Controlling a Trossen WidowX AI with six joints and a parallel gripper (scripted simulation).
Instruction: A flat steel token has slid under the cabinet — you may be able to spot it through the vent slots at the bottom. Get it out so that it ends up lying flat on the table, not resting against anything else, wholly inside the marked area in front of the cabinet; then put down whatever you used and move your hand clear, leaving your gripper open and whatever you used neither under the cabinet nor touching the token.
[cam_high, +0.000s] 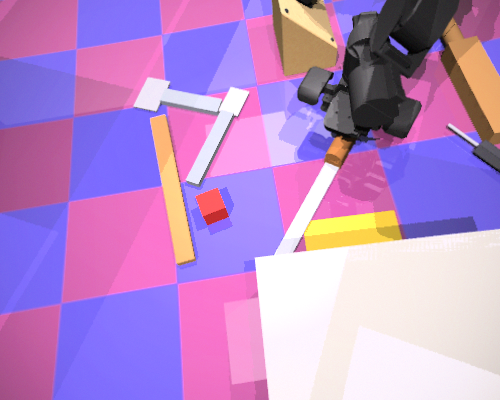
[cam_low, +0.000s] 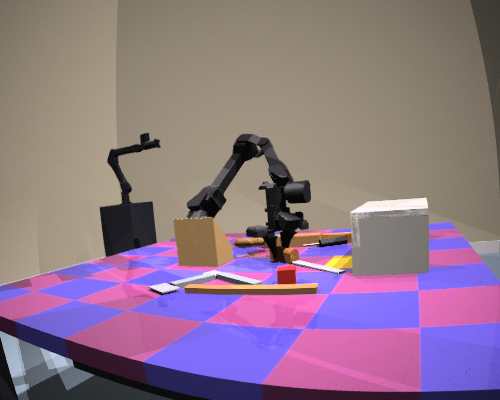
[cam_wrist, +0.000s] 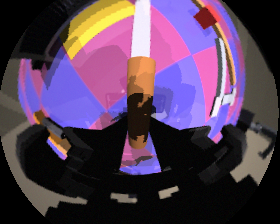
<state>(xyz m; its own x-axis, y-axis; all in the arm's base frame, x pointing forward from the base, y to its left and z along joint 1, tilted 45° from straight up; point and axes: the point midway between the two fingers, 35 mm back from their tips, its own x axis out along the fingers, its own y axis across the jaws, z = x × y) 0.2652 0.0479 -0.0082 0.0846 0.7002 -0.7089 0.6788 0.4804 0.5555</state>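
My gripper tip is now 9 cm past the grey paddle-ended bar and 22 cm to the left of it. From my gripper tip the other things lie so: wooden block (9 cm behind, 23 cm to the left, 1 cm above); then black screwdriver (10 cm ahead, 19 cm to the left); then red cube (8 cm ahead, 27 cm to the right, 1 cm above).
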